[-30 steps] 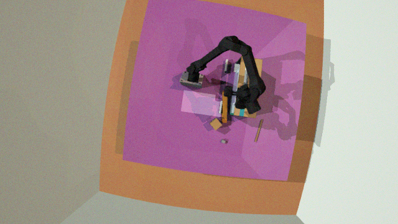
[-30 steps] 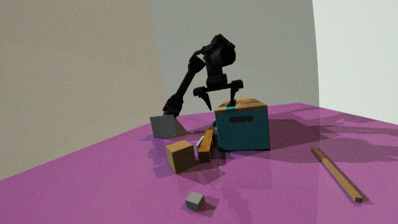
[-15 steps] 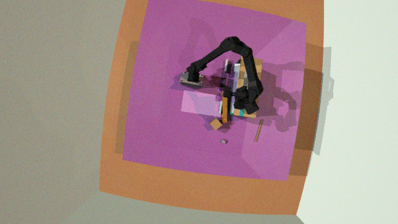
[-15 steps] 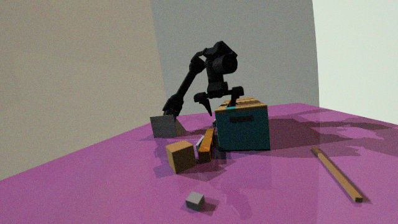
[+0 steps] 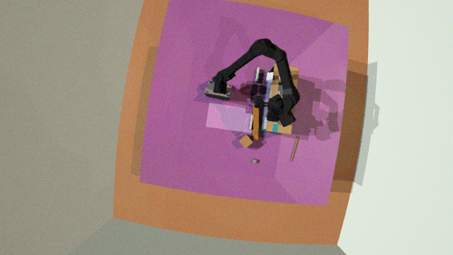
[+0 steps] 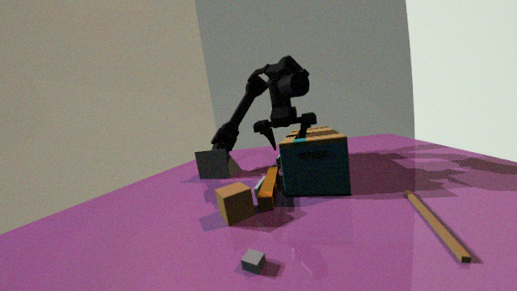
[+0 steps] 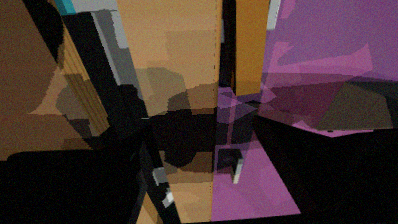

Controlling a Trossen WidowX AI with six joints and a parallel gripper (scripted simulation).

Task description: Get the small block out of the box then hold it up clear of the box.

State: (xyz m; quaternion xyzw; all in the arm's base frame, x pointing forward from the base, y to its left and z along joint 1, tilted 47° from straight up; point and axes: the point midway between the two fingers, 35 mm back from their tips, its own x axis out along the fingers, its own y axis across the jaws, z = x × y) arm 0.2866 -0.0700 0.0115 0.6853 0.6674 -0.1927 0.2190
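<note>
Now: the orange bar 4 cm behind my gripper tip, 11 cm to the right of it and 7 cm below it. The rest, counted from my gripper tip: thin wooden stick 24 cm ahead, 24 cm to the right, 8 cm below; grey block 1 cm behind, 35 cm to the right, 8 cm below.
</note>
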